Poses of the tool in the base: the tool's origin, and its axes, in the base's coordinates. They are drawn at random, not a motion.
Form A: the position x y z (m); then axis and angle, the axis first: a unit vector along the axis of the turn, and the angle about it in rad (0 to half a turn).
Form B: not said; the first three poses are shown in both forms.
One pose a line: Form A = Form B
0.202 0.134 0.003 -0.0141 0.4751 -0.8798 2.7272 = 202 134 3 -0.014 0.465 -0.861 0.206
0.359 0.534 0.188 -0.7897 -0.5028 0.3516 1.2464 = 359 534 188 -0.461 -0.293 0.205 0.812
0.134 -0.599 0.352 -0.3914 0.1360 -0.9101 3.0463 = 134 -599 352 -0.391 0.136 -0.909 0.048
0.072 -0.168 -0.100 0.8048 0.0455 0.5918 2.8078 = 72 -168 -100 0.794 0.045 0.584 0.166
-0.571 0.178 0.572 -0.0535 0.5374 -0.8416 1.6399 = -571 178 572 -0.039 0.393 -0.615 0.682
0.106 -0.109 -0.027 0.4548 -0.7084 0.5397 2.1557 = 106 -109 -27 0.401 -0.624 0.475 0.473
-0.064 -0.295 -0.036 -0.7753 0.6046 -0.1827 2.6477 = -64 -295 -36 -0.752 0.586 -0.177 0.244
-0.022 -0.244 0.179 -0.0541 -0.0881 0.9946 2.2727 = -22 -244 179 -0.049 -0.080 0.902 0.421
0.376 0.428 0.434 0.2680 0.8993 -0.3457 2.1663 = 376 428 434 0.237 0.794 -0.305 0.469
